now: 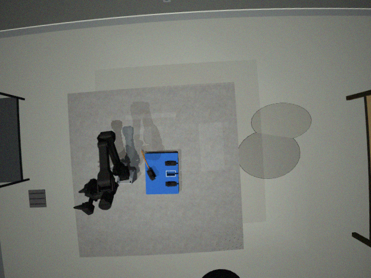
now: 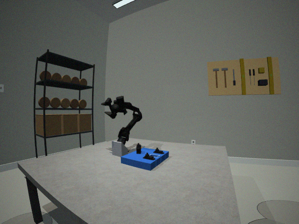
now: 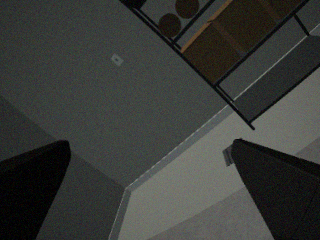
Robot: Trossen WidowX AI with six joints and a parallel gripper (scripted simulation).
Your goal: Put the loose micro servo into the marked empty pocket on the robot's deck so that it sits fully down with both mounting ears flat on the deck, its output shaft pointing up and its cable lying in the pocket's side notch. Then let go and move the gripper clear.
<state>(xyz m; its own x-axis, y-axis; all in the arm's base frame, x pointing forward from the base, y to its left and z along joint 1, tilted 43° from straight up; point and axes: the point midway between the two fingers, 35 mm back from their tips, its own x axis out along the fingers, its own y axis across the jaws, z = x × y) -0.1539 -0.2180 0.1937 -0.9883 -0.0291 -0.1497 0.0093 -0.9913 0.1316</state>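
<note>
The blue deck is 37 cm ahead of my gripper tip, 1 cm to the left of it and 37 cm below it.
</note>
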